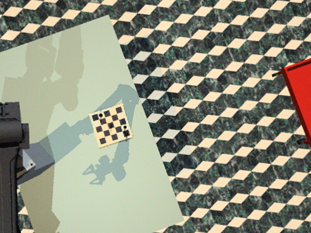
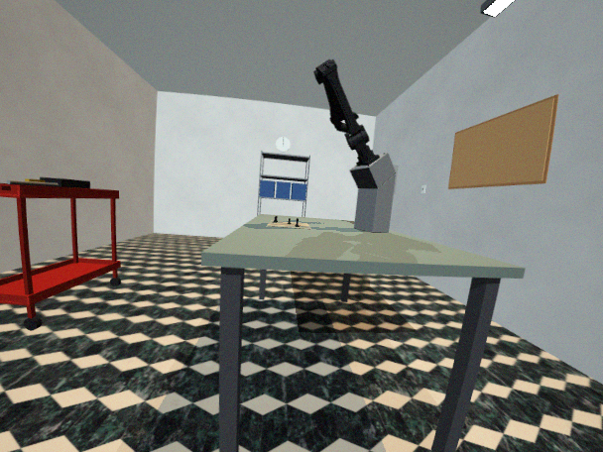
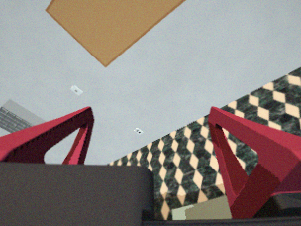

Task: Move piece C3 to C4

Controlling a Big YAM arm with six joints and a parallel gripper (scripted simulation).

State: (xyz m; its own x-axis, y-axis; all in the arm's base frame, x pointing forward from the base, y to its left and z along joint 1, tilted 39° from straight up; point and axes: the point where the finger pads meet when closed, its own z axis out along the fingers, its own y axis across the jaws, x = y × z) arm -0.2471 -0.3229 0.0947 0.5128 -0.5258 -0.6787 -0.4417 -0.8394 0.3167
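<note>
Now: the small chessboard 52 cm ahead of my hand, 28 cm to the left of it and 65 cm below it.
</note>
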